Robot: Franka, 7 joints.
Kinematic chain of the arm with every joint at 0, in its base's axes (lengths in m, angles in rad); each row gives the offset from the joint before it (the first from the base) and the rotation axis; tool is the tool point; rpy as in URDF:
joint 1: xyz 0 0 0.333 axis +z
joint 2: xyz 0 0 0 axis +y
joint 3: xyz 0 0 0.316 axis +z
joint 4: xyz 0.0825 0 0 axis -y
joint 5: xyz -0.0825 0 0.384 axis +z
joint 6: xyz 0 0 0 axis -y
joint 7: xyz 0.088 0 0 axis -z
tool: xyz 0 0 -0.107 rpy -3.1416 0 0
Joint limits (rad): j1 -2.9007..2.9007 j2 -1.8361..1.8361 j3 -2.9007..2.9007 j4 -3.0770..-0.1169 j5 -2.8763..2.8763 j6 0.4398..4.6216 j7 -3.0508..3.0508
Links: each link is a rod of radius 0.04 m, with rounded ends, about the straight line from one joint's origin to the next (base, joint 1, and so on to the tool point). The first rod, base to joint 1, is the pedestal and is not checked.
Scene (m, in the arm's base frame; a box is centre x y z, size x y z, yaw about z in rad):
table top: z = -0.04
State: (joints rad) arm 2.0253 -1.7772 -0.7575 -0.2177 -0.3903 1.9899 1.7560
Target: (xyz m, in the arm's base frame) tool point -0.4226 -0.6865 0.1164
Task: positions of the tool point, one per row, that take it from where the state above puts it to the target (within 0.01 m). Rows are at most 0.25 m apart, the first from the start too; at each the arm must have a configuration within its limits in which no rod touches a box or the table.
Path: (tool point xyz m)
1: 0.2697 -0.7832 0.2275
2: 0.0352 -0.8216 0.1877
3: -0.2030 -0.7891 0.1504
4: -0.4226 -0.6865 0.1164

